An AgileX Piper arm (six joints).
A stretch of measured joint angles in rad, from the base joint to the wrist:
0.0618 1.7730 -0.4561 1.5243 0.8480 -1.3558
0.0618 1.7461 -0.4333 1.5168 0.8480 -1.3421
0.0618 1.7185 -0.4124 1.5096 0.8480 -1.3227
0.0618 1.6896 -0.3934 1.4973 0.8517 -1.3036
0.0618 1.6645 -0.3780 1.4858 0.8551 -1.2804
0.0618 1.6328 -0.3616 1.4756 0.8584 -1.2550
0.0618 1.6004 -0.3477 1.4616 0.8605 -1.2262
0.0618 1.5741 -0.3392 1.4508 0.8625 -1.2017
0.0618 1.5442 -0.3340 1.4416 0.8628 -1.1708
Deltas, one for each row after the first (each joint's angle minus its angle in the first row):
0.0000 -0.0269 0.0228 -0.0075 0.0000 0.0137
0.0000 -0.0545 0.0437 -0.0147 0.0000 0.0331
0.0000 -0.0834 0.0627 -0.0270 0.0037 0.0522
0.0000 -0.1085 0.0781 -0.0385 0.0071 0.0754
0.0000 -0.1402 0.0945 -0.0487 0.0104 0.1008
0.0000 -0.1726 0.1084 -0.0627 0.0125 0.1296
0.0000 -0.1989 0.1169 -0.0735 0.0145 0.1541
0.0000 -0.2288 0.1221 -0.0827 0.0148 0.1850

